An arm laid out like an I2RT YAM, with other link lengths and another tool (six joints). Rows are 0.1 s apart.
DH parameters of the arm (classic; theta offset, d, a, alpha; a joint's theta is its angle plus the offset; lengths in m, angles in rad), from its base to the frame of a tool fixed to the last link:
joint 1: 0 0.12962 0.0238 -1.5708
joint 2: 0 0 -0.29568 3.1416
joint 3: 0.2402 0 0.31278 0
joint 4: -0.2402 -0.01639 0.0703 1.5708
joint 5: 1.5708 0.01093 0 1.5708
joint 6: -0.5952 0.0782 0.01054 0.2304
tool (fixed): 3.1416 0.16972 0 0
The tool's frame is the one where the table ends.
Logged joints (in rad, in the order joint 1, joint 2, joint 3, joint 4, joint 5, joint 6), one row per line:
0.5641, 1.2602, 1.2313, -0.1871, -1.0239, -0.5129
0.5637, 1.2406, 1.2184, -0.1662, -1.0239, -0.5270
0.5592, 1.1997, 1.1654, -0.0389, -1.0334, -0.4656
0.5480, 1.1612, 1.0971, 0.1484, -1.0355, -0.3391
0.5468, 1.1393, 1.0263, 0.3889, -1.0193, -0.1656
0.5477, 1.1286, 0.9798, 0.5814, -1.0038, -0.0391
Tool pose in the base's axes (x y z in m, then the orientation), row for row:
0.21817, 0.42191, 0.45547, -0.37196, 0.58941, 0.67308, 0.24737
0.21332, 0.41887, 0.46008, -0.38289, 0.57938, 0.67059, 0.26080
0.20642, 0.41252, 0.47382, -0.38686, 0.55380, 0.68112, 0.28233
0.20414, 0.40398, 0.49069, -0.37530, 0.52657, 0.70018, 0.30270
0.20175, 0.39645, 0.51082, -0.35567, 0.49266, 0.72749, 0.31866
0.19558, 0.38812, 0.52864, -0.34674, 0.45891, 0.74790, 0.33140
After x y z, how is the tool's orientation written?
As a quaternion, x y z w.
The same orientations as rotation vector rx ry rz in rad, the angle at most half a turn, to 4 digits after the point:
-1.0141, 1.6070, 1.8351
-1.0367, 1.5687, 1.8157
-1.0361, 1.4831, 1.8241
-0.9949, 1.3959, 1.8561
-0.9354, 1.2957, 1.9133
-0.9063, 1.1995, 1.9548

